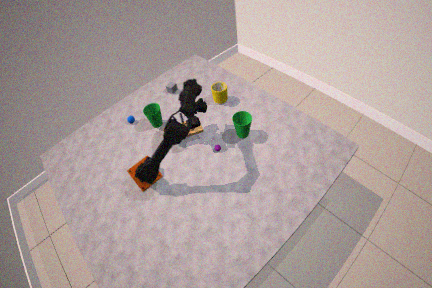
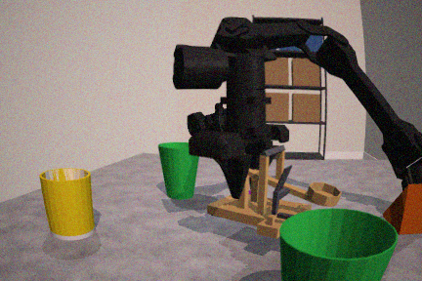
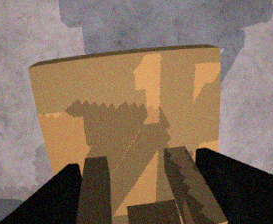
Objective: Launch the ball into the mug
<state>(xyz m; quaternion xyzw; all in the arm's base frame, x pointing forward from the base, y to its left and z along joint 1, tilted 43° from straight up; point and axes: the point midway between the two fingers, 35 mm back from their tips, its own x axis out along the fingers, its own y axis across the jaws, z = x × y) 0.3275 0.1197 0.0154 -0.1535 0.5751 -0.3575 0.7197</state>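
My gripper tip is now 5 cm below the catapult upright frame, 4 cm past it and 2 cm to the right of it. Round my gripper tip: wooden catapult: 6 cm behind, 4 cm to the left, 2 cm above; purple ball: 16 cm to the right, 6 cm below, 3 cm ahead; yellow mug: 26 cm ahead, 12 cm to the left, 5 cm below.
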